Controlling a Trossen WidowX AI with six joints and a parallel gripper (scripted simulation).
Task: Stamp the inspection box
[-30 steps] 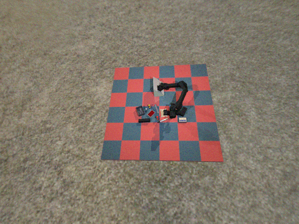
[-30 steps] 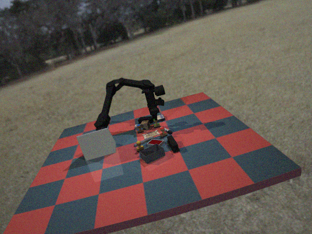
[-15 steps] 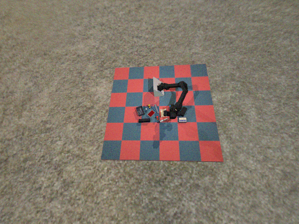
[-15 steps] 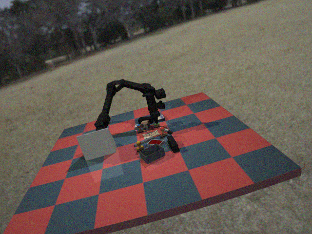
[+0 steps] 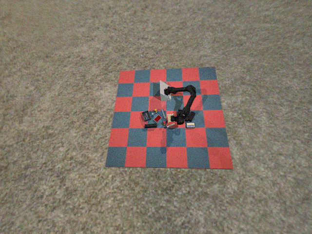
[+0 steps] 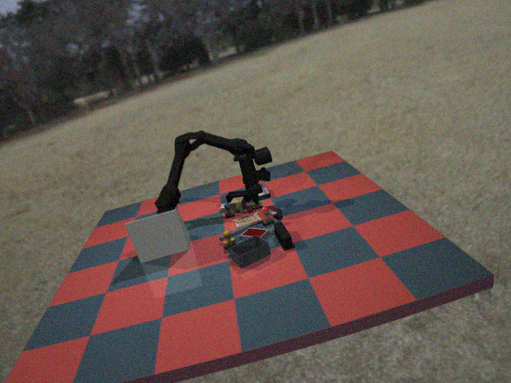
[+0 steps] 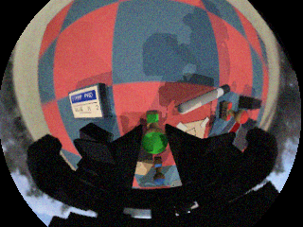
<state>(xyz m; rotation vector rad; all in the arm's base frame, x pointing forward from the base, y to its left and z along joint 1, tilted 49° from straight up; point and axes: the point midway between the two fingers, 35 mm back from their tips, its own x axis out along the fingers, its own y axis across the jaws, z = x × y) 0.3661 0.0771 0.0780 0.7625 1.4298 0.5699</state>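
The ink pad lies 7 cm behind my gripper tip, 24 cm to the right of it and 2 cm below it. From my gripper tip the other things lie so: card (7 cm behind, 9 cm to the right, 3 cm below); then cardboard box (7 cm behind, 5 cm to the left); then white pen (4 cm ahead, 13 cm to the right, 2 cm below).
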